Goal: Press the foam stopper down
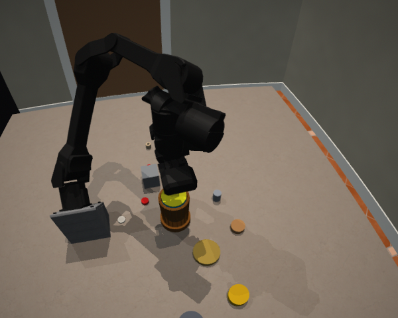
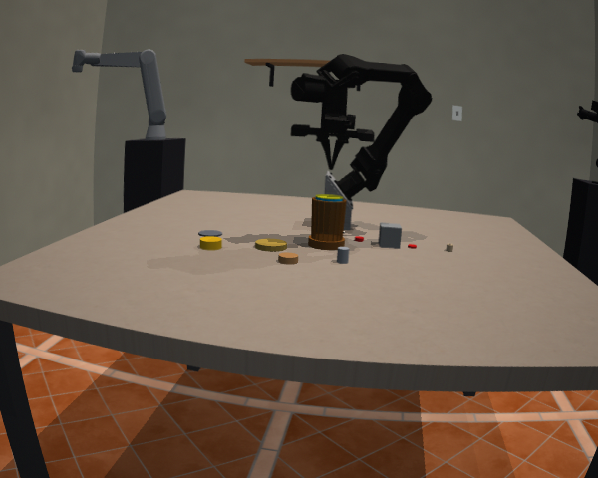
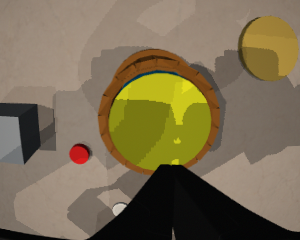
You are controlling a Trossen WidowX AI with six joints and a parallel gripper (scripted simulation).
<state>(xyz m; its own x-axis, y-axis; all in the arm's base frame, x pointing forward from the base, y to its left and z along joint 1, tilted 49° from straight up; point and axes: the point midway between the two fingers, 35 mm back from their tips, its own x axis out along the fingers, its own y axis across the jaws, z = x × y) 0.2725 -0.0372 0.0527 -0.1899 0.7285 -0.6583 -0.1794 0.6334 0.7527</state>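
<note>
My gripper is now 11 cm above the foam stopper. Round my hand: small grey cylinder: 20 cm below, 13 cm ahead, 6 cm to the left; then olive disc: 20 cm below, 11 cm to the right, 7 cm ahead; then red button: 21 cm below, 9 cm behind, 6 cm to the left.
</note>
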